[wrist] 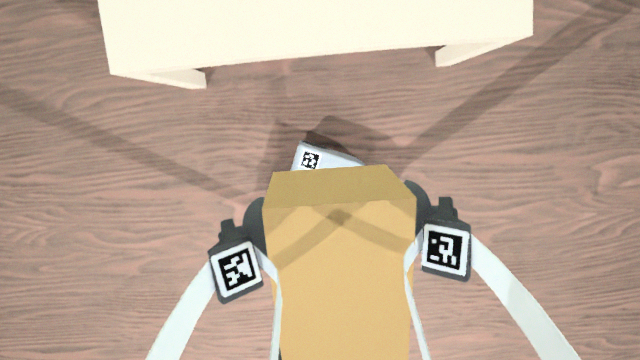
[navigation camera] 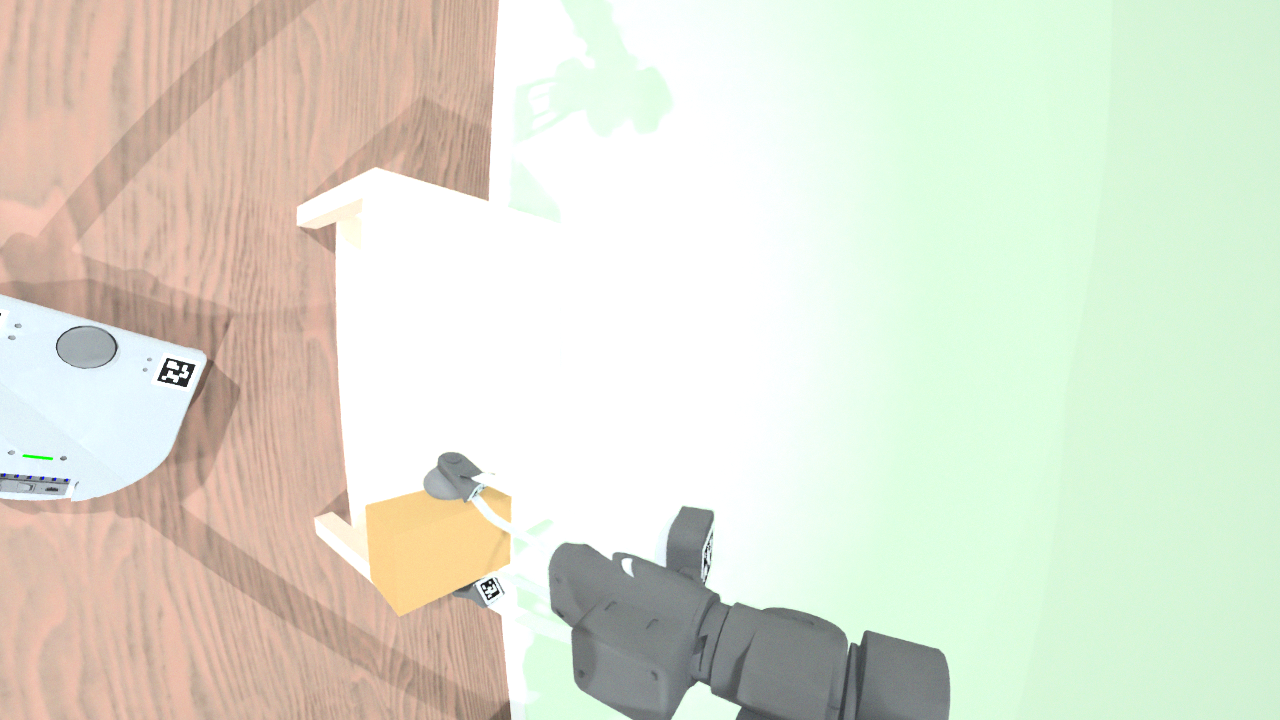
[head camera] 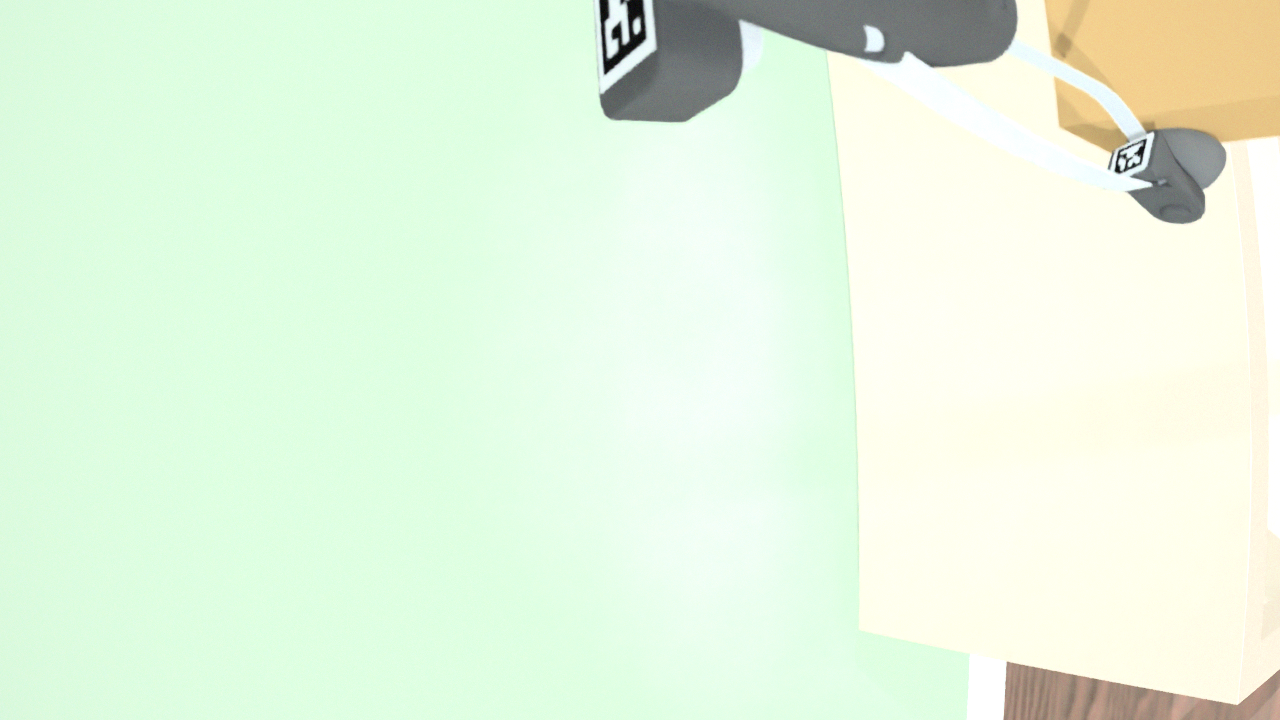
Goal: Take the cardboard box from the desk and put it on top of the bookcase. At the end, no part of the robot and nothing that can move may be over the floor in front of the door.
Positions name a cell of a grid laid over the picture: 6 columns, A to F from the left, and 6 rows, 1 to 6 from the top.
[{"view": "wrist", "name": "gripper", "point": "D4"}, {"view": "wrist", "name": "cardboard box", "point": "D4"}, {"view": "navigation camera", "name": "gripper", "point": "C5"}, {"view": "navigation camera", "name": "cardboard box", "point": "B5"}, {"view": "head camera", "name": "gripper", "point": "F1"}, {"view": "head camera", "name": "cardboard box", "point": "F1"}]
